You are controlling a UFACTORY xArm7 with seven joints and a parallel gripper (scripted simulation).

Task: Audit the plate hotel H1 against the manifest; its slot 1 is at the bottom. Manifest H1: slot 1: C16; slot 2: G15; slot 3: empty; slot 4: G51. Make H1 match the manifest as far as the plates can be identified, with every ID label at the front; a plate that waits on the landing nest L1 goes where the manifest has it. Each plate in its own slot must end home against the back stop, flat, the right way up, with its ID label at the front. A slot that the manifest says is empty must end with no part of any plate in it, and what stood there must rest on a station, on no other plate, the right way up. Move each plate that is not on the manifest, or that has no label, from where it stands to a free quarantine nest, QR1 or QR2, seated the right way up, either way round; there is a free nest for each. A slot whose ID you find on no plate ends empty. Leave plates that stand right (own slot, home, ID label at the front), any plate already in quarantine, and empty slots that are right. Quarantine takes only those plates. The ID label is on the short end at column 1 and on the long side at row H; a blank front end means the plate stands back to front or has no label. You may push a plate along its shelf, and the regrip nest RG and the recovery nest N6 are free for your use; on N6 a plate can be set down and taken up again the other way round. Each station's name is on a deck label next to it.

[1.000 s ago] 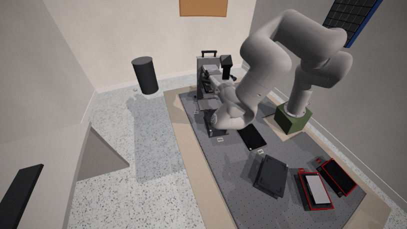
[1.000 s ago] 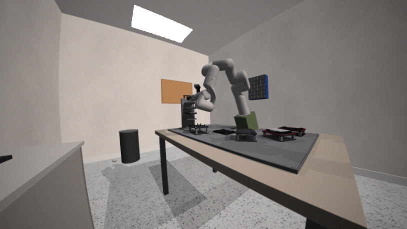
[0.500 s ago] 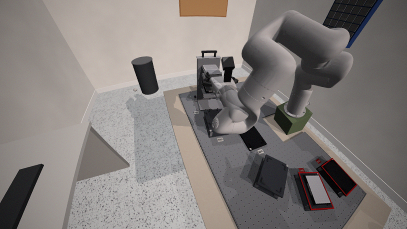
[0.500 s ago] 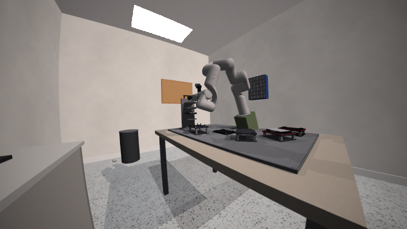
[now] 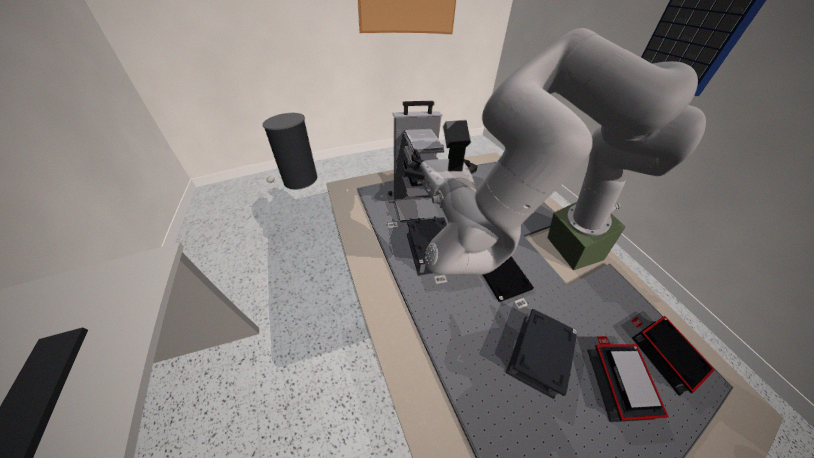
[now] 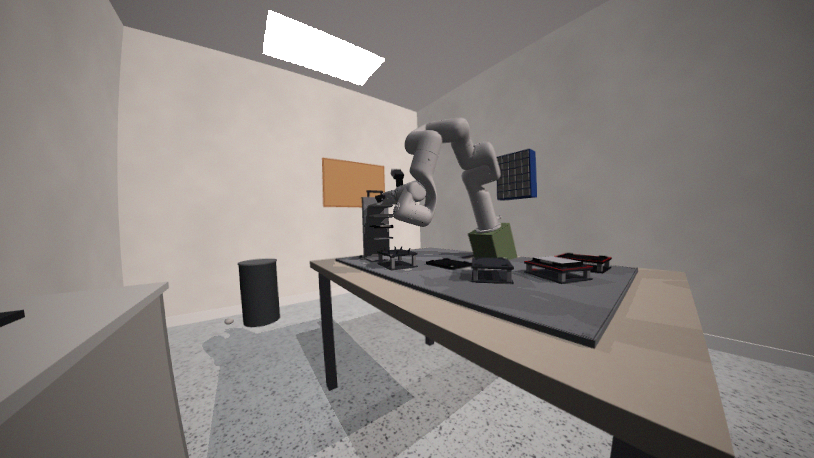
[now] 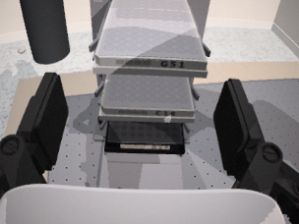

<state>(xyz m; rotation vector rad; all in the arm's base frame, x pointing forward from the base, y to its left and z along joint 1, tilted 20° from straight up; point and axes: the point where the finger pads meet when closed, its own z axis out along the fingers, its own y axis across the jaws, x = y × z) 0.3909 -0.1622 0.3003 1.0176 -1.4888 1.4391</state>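
The dark plate is 120 mm to the right of my hand, 120 mm below it and 10 mm behind it. Round my hand: red-framed nest 560 mm to the left, 540 mm behind, 260 mm below; then RG label 290 mm below, 170 mm to the left; then H1 deck label 290 mm below, 90 mm ahead, 70 mm to the right.
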